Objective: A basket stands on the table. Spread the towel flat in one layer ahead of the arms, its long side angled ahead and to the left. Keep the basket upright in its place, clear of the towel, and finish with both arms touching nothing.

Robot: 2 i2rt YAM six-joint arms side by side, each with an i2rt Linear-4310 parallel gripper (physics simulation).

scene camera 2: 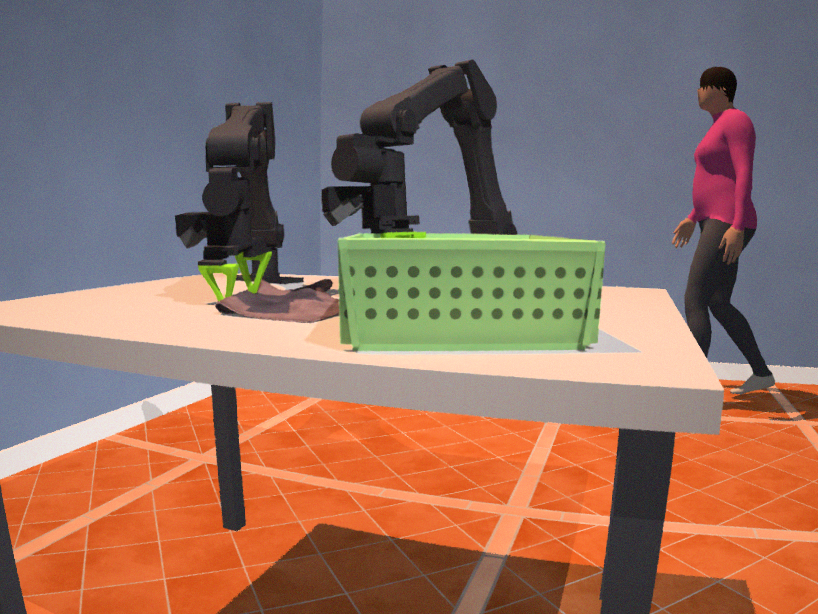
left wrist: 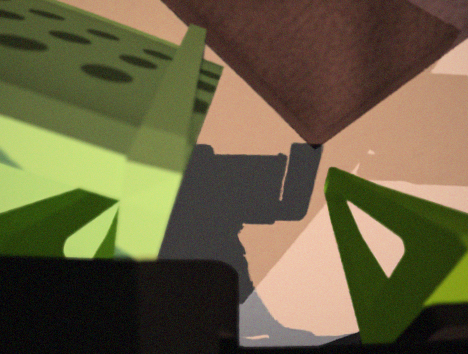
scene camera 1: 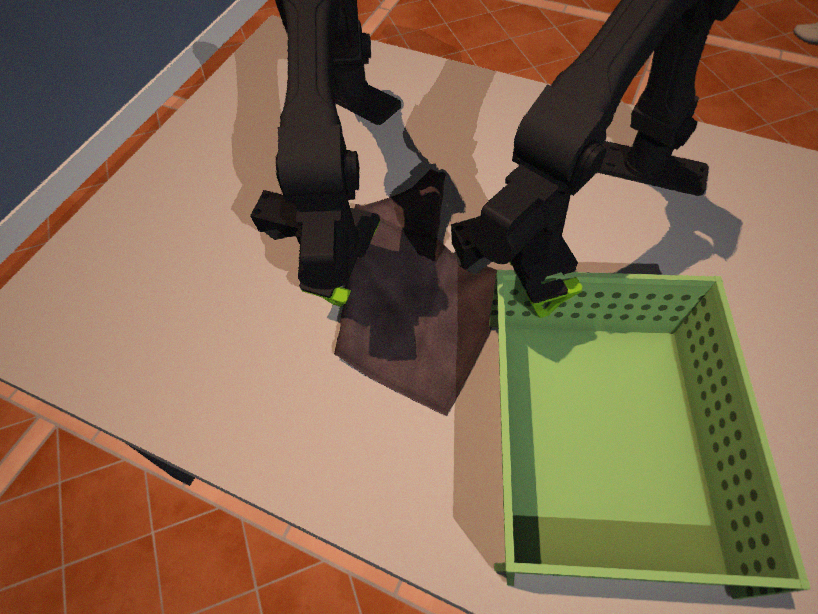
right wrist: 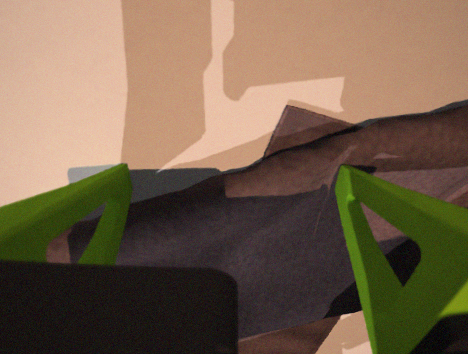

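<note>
The brown towel (scene camera 1: pixel 429 380) (scene camera 2: pixel 284 306) (left wrist: pixel 325 60) (right wrist: pixel 280 240) lies crumpled and partly folded, with a raised fold toward the arm bases. Its right side comes close to the basket in scene camera 1; contact is unclear. The green basket (scene camera 1: pixel 505 429) (scene camera 2: pixel 475 257) (left wrist: pixel 165 100) stands upright. My left gripper (scene camera 1: pixel 531 284) (left wrist: pixel 233 177) is open and empty at the basket's upper-left corner, one finger over its inside and the other outside. My right gripper (scene camera 1: pixel 360 264) (scene camera 2: pixel 237 296) (right wrist: pixel 233 176) is open, its fingertips low at the towel's left side; whether they touch is unclear.
The beige table (scene camera 1: pixel 198 330) (scene camera 2: pixel 654 330) carries both arms, whose bases stand at the top in scene camera 1. The basket's tall walls border the towel's right side. A person (scene camera 2: pixel 726 171) stands beyond the table in scene camera 2.
</note>
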